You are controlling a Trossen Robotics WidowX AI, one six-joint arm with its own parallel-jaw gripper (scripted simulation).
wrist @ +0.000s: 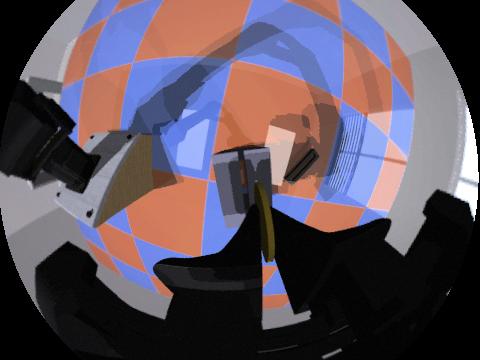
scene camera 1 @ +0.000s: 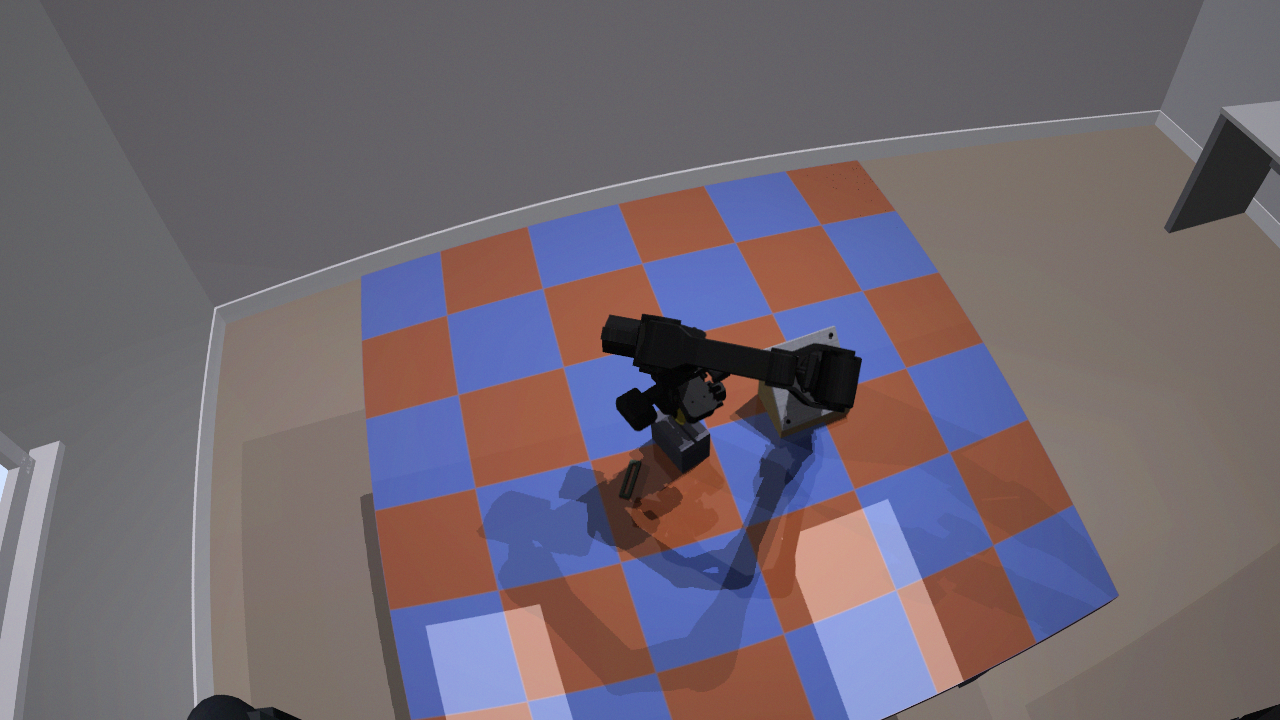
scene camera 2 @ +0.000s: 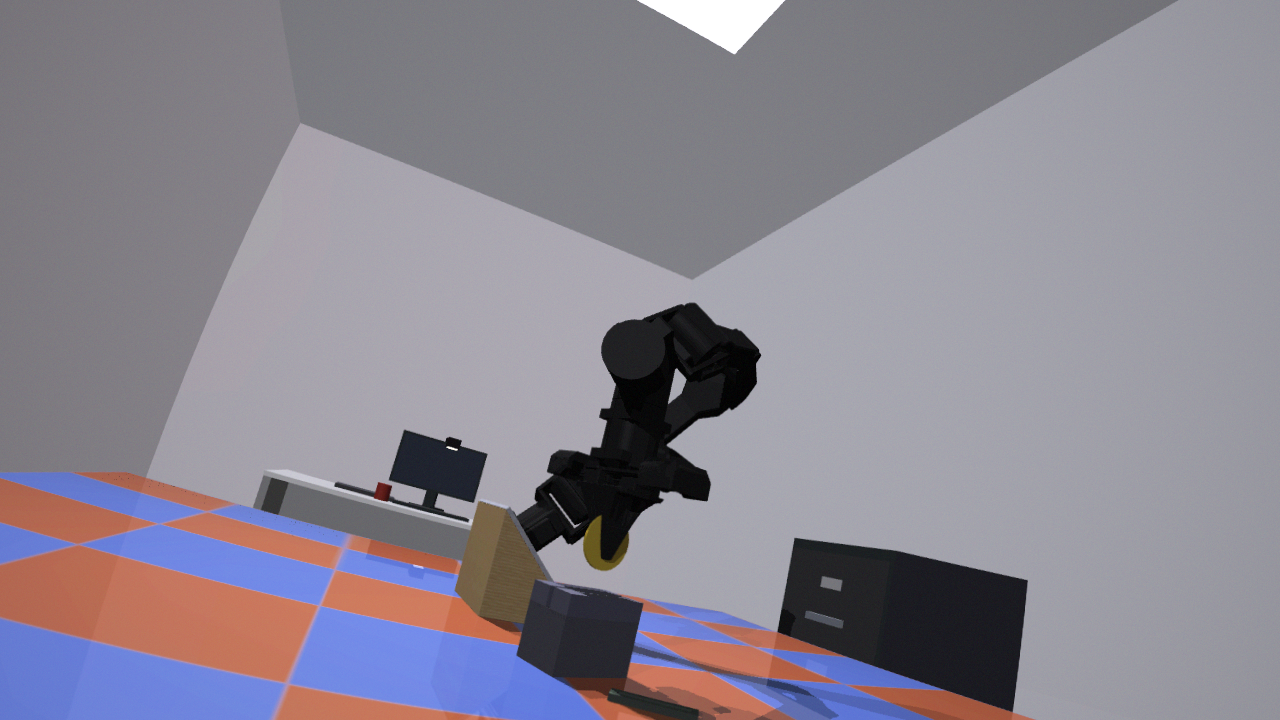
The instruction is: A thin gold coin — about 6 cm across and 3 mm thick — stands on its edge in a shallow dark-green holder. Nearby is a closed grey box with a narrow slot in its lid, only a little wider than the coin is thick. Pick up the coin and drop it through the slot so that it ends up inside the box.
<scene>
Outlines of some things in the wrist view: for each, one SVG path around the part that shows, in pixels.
My gripper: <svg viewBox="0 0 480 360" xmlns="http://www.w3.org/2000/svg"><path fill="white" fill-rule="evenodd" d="M475 220L468 200L436 188L421 211L427 217L423 228L420 227L405 256L401 256L385 241L392 225L388 217L328 233L293 220L269 205L275 235L273 257L295 315L311 312L308 321L263 329L261 325L263 249L257 203L252 204L231 241L215 255L168 257L153 265L155 276L173 293L165 319L124 303L96 277L97 263L91 255L75 247L72 241L36 264L36 304L49 327L81 360L396 360L427 328L447 299L467 255Z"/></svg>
A coin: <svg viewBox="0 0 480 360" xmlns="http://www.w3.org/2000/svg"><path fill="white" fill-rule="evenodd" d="M256 183L255 203L257 203L257 209L260 212L261 249L263 249L261 253L263 253L265 263L273 263L275 235L273 235L271 207L269 207L268 197L265 195L263 184Z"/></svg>
</scene>
